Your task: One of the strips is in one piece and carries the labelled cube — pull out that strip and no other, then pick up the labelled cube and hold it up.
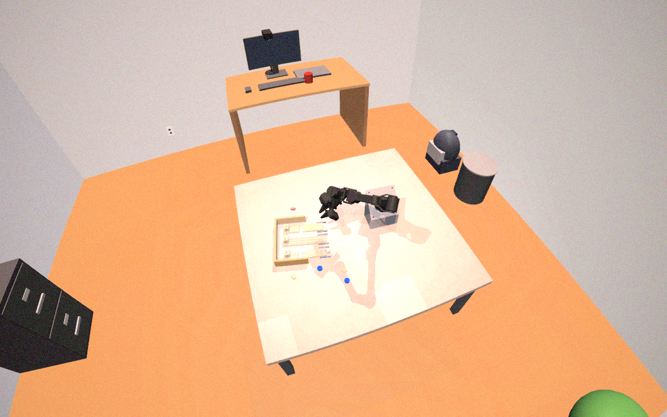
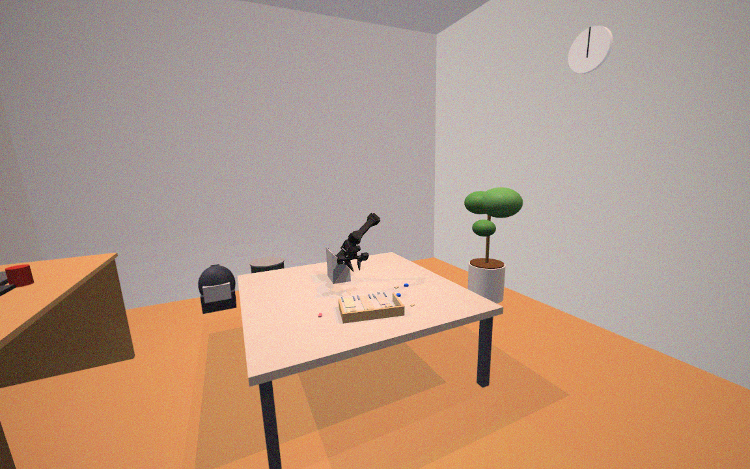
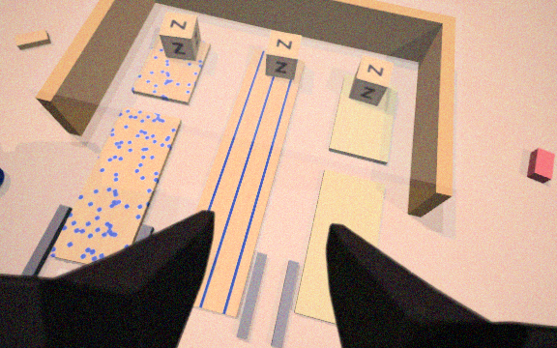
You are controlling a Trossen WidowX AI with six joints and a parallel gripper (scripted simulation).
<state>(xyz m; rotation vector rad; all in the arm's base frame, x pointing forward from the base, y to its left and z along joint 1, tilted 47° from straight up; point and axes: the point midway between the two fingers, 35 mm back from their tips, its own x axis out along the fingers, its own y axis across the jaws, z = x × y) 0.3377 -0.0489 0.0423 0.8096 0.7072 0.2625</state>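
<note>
The plain pale cube lies 17 cm below my gripper tip and 14 cm to the left of it. Round my gripper tip: pink piece: 26 cm to the right, 17 cm below, 12 cm ahead; then pale yellow strip: 17 cm below, 7 cm to the right, 4 cm ahead.
</note>
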